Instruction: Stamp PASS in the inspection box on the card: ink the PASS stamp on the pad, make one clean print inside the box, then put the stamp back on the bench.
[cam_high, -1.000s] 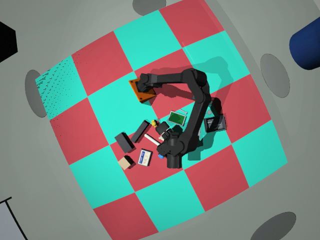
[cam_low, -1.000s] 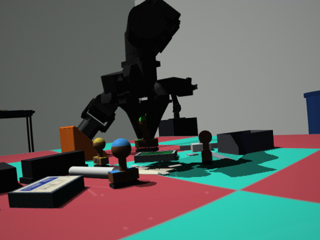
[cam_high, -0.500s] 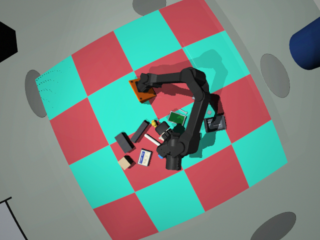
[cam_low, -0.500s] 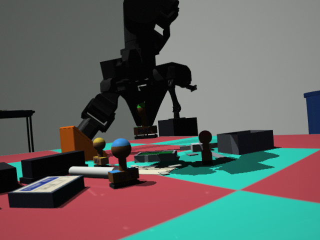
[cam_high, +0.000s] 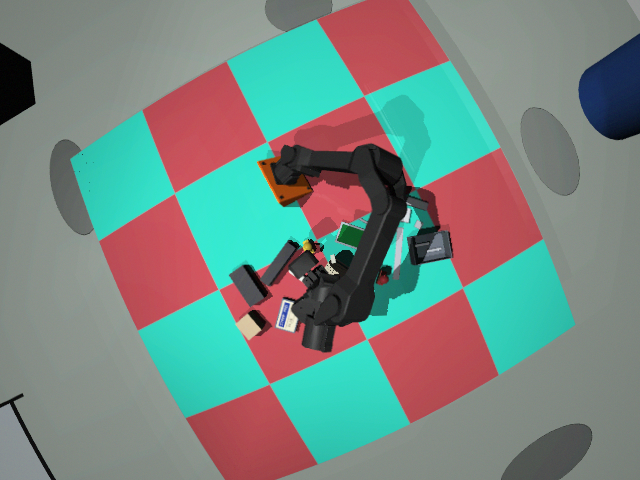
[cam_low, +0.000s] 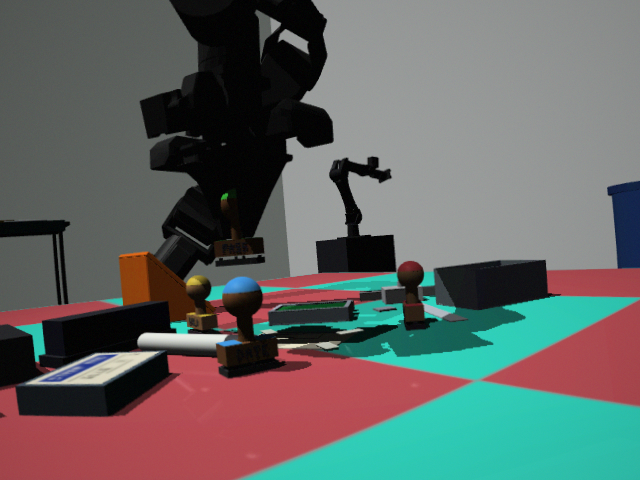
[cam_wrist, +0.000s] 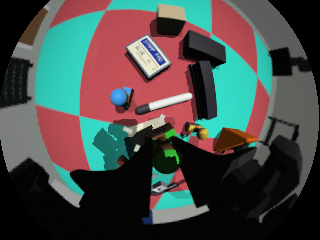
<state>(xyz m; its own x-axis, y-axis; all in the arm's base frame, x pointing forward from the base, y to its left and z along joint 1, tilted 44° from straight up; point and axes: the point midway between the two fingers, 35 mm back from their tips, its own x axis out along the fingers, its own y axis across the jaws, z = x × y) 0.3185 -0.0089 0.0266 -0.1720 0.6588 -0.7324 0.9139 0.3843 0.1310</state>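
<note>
The long black block is 80 mm behind my gripper tip, 110 mm to the right of it and 80 mm below it. Also, from my gripper tip: white marker: 10 mm ahead, 30 mm to the right, 90 mm below; cream card: 10 mm ahead, 50 mm to the left, 100 mm below; PASS stamp: right at my gripper tip.
</note>
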